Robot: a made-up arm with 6 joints. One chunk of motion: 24 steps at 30 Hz.
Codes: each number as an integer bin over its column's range. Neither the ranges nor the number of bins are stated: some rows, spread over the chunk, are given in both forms.
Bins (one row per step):
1: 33 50 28 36 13 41
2: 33 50 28 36 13 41
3: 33 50 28 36 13 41
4: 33 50 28 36 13 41
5: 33 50 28 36 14 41
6: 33 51 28 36 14 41
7: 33 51 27 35 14 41
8: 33 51 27 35 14 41
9: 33 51 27 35 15 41
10: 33 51 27 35 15 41
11: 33 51 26 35 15 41
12: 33 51 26 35 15 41
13: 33 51 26 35 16 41
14: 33 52 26 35 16 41
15: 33 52 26 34 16 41
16: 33 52 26 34 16 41
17: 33 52 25 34 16 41
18: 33 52 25 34 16 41
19: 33 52 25 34 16 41
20: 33 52 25 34 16 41
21: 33 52 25 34 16 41
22: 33 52 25 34 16 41
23: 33 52 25 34 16 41
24: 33 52 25 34 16 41
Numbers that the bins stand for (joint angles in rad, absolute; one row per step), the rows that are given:
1: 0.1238 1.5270 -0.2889 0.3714 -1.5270 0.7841
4: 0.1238 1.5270 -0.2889 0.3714 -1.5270 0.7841
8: 0.1238 1.6095 -0.3714 0.2889 -1.4444 0.7841
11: 0.1238 1.6095 -0.4540 0.2889 -1.3619 0.7841
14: 0.1238 1.6921 -0.4540 0.2889 -1.2794 0.7841
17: 0.1238 1.6921 -0.5365 0.2063 -1.2794 0.7841
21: 0.1238 1.6921 -0.5365 0.2063 -1.2794 0.7841
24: 0.1238 1.6921 -0.5365 0.2063 -1.2794 0.7841
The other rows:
2: 0.1238 1.5270 -0.2889 0.3714 -1.5270 0.7841
3: 0.1238 1.5270 -0.2889 0.3714 -1.5270 0.7841
5: 0.1238 1.5270 -0.2889 0.3714 -1.4444 0.7841
6: 0.1238 1.6095 -0.2889 0.3714 -1.4444 0.7841
7: 0.1238 1.6095 -0.3714 0.2889 -1.4444 0.7841
9: 0.1238 1.6095 -0.3714 0.2889 -1.3619 0.7841
10: 0.1238 1.6095 -0.3714 0.2889 -1.3619 0.7841
12: 0.1238 1.6095 -0.4540 0.2889 -1.3619 0.7841
13: 0.1238 1.6095 -0.4540 0.2889 -1.2794 0.7841
15: 0.1238 1.6921 -0.4540 0.2063 -1.2794 0.7841
16: 0.1238 1.6921 -0.4540 0.2063 -1.2794 0.7841
18: 0.1238 1.6921 -0.5365 0.2063 -1.2794 0.7841
19: 0.1238 1.6921 -0.5365 0.2063 -1.2794 0.7841
20: 0.1238 1.6921 -0.5365 0.2063 -1.2794 0.7841
22: 0.1238 1.6921 -0.5365 0.2063 -1.2794 0.7841
23: 0.1238 1.6921 -0.5365 0.2063 -1.2794 0.7841

